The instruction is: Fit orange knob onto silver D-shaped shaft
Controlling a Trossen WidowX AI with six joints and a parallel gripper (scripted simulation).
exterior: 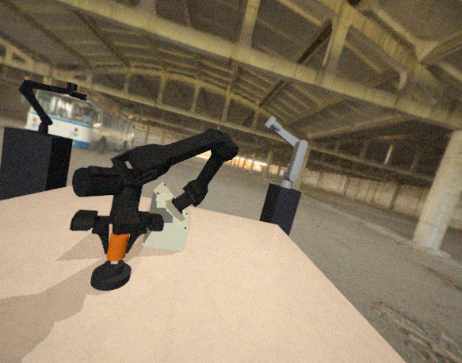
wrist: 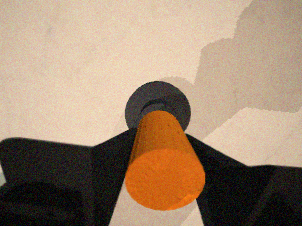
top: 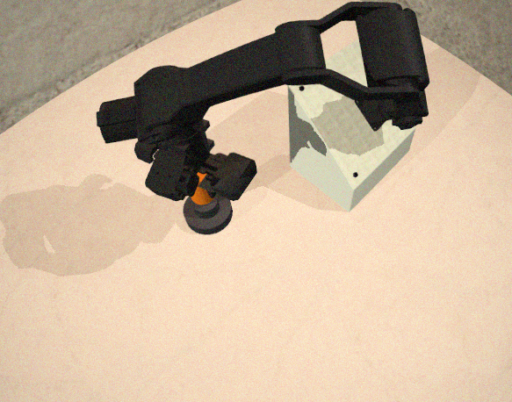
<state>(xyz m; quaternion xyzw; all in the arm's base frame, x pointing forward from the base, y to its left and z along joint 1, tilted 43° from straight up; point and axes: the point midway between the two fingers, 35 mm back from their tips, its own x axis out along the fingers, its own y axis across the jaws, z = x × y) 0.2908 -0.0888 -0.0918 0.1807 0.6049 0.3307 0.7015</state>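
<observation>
Now: the orange knob 30 mm above my gripper tip. From my gripper tip the other things lie so: dark round pedestal: 40 mm below.
</observation>
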